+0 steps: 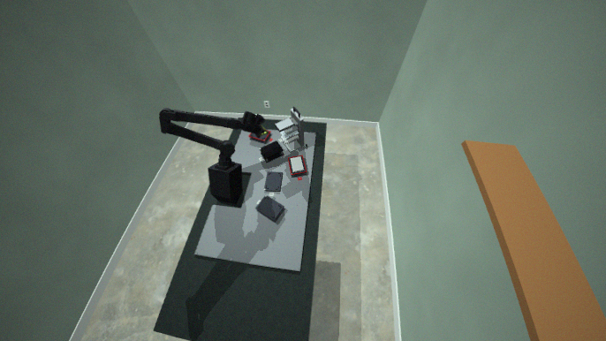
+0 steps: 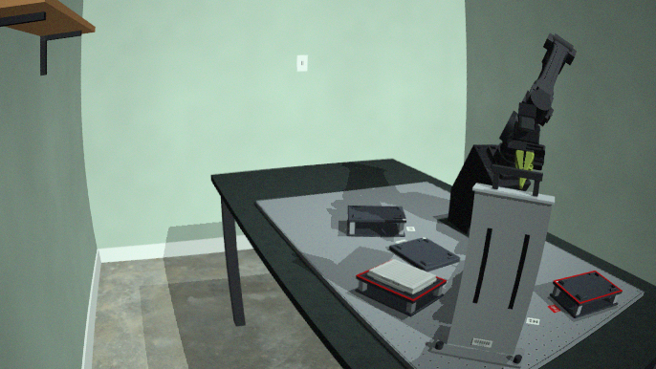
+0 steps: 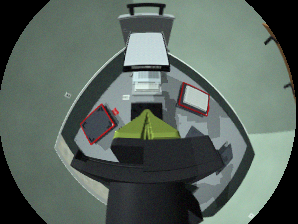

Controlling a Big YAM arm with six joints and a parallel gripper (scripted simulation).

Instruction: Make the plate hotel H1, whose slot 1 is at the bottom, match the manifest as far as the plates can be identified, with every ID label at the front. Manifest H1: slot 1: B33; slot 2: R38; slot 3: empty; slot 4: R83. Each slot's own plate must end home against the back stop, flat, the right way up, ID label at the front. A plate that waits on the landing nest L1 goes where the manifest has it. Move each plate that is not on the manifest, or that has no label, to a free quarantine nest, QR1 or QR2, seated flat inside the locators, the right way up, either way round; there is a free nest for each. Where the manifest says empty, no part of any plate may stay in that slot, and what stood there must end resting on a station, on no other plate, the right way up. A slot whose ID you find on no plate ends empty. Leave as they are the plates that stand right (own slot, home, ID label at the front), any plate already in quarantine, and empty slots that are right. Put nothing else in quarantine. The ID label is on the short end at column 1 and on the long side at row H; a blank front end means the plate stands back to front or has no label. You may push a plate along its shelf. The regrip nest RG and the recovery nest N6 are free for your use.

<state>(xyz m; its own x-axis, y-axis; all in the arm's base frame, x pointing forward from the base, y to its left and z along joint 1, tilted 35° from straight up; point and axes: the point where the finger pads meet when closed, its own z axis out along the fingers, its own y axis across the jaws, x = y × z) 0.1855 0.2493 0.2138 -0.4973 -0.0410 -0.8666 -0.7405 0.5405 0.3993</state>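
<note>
My gripper is now 130 mm to the right of the plate, 120 mm short of it and 110 mm above it. Round my hand: N6 label (350 mm to the right, 260 mm below, 130 mm ahead); then plate hotel H1 (190 mm to the left, 170 mm ahead, 110 mm below).
</note>
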